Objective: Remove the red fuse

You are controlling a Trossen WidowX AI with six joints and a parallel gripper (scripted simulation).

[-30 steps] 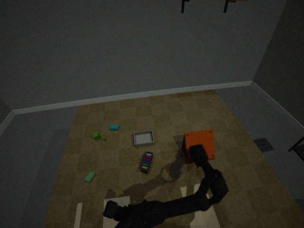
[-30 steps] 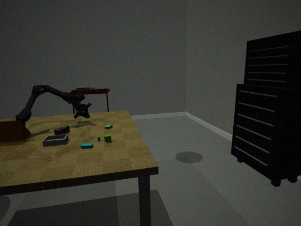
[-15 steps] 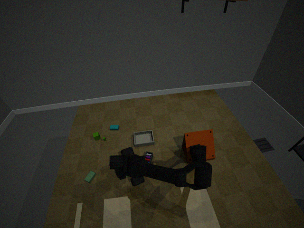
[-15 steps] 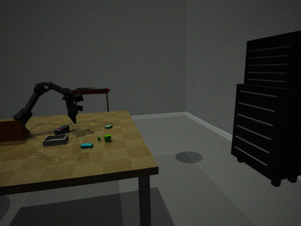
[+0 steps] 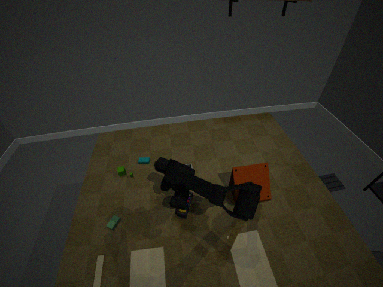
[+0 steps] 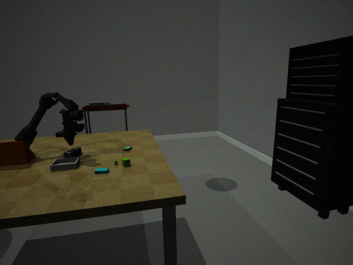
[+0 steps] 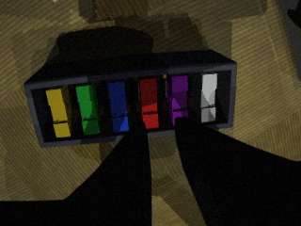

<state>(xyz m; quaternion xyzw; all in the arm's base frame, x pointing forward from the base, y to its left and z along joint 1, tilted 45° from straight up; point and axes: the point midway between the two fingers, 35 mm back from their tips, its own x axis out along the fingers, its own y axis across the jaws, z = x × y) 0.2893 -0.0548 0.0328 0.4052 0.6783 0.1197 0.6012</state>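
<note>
Now: the red fuse 5 cm below my gripper tip. The rest, counted from my gripper tip: tray (17 cm to the right, 7 cm below).
</note>
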